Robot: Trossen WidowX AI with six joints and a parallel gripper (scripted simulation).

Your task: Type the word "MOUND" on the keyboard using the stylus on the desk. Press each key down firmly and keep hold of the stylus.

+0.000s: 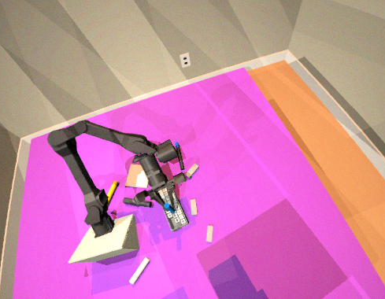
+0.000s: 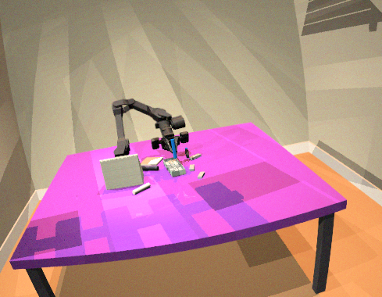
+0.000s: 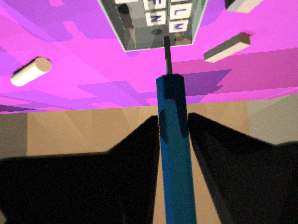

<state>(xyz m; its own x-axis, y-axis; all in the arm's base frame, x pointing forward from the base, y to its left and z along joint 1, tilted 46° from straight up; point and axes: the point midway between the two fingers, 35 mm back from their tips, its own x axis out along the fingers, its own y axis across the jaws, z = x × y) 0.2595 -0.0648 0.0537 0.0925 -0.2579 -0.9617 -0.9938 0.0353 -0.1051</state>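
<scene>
The M key is 20 mm ahead of my gripper tip, 40 mm to the right of it and 90 mm below it. The rest, counted from my gripper tip: blue stylus 10 mm below; then white stick 190 mm behind, 140 mm to the right, 90 mm below; then stylus tip 50 mm below.
</scene>
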